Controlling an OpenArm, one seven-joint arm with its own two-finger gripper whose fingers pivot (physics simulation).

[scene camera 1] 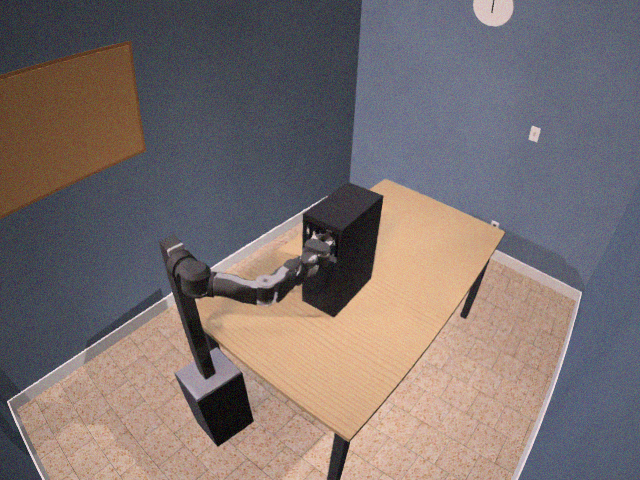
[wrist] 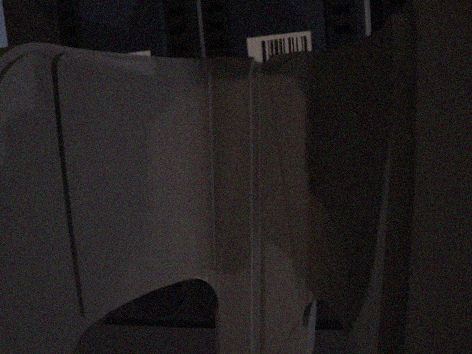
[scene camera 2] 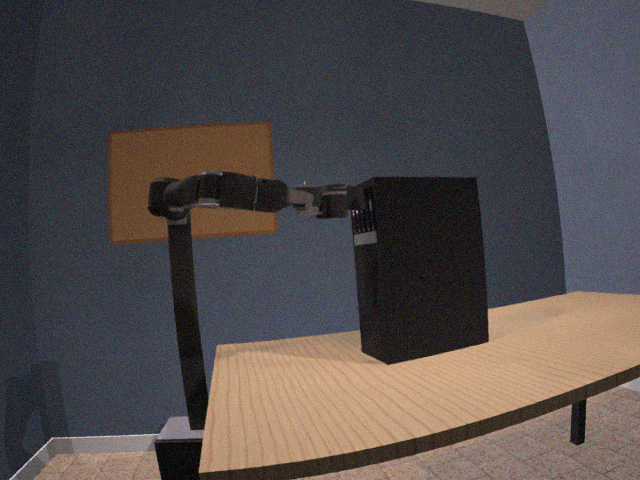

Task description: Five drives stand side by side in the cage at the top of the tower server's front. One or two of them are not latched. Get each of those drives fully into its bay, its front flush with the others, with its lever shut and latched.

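The black tower server stands upright on the table. The drives sit side by side in the cage at the top of its front; their lower parts show in the second scene view. In that view no lever is seen standing out below my gripper. My gripper is shut and empty, its fingertips at the upper part of the cage front. In the wrist view a drive front with a barcode label shows just beyond the fingertips. The fingers hide much of the drives, so I cannot tell which are latched.
The wooden table carries the server. My arm reaches from the post at the table's end to the server's front. A pale strip lies under the cage. A corkboard hangs on the wall.
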